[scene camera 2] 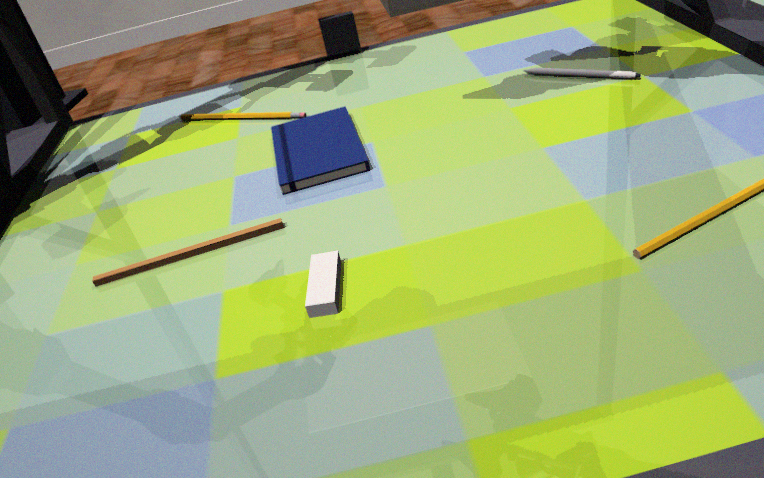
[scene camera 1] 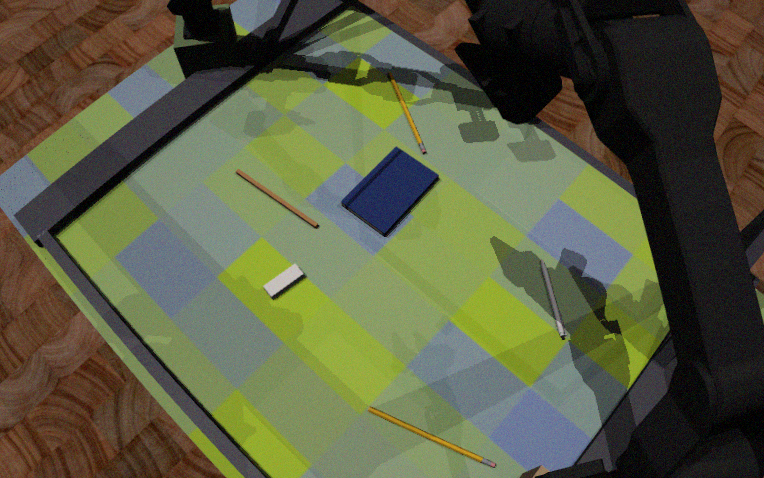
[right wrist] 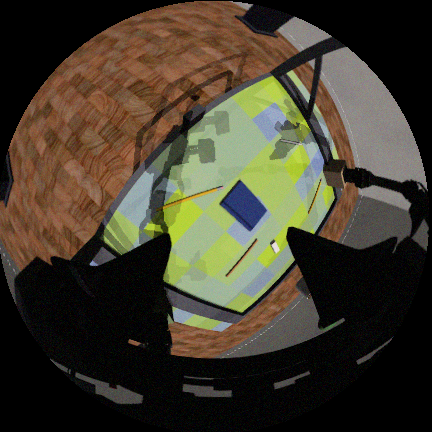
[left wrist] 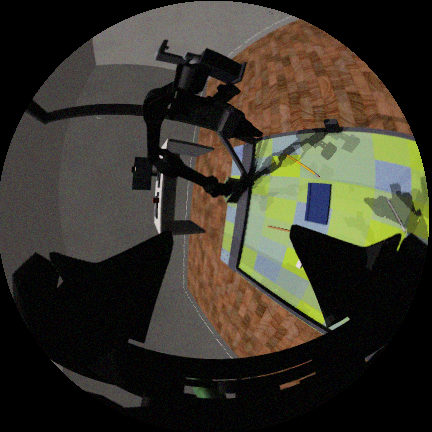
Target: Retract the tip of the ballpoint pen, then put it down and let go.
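Pixels of known places: left gripper, fingertip midpoint: (scene camera 1: 436, 8) (left wrist: 233, 233); right gripper, fingertip midpoint: (right wrist: 230, 236) (left wrist: 255, 129); left arm's base, origin of the base link: (right wrist: 344, 174); right arm's base, origin of the base link: (scene camera 1: 201, 25) (right wrist: 155, 317) (left wrist: 226, 189).
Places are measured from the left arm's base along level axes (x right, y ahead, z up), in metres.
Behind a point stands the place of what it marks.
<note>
The grey ballpoint pen (scene camera 1: 552, 298) {x 0.285, y 0.163, z -0.096 m} (scene camera 2: 583, 73) {x 0.282, y 0.162, z -0.099 m} (left wrist: 397, 215) {x 0.285, y 0.158, z -0.096 m} (right wrist: 290, 142) {x 0.289, y 0.170, z -0.100 m} lies flat on the checkered table mat, at the right in scene camera 1 and at the back right in scene camera 2. One end is slim and dark, the other has a pale section with a small dark end; the tip is too small to judge. My left gripper (scene camera 1: 492, 84) (left wrist: 233, 233) {x 0.232, y 0.389, z 0.360 m} is open and empty, above the mat's far right edge in scene camera 1, well apart from the pen. My right gripper (right wrist: 230, 236) {x 0.437, y 0.549, z 0.176 m} is open and empty, high above and away from the pen.
A blue notebook (scene camera 1: 389, 191) {x 0.268, y 0.468, z -0.092 m} (scene camera 2: 321, 147) {x 0.258, y 0.467, z -0.092 m} lies mid-mat. A brown stick (scene camera 1: 277, 198) {x 0.145, y 0.601, z -0.097 m} (scene camera 2: 188, 252) {x 0.142, y 0.605, z -0.099 m} and a white eraser (scene camera 1: 283, 280) {x 0.047, y 0.490, z -0.092 m} (scene camera 2: 323, 281) {x 0.042, y 0.491, z -0.092 m} lie nearby. One yellow pencil (scene camera 1: 406, 112) {x 0.416, y 0.552, z -0.098 m} lies behind the notebook, another (scene camera 1: 431, 436) {x 0.010, y 0.179, z -0.098 m} near the front. A dark frame borders the mat.
</note>
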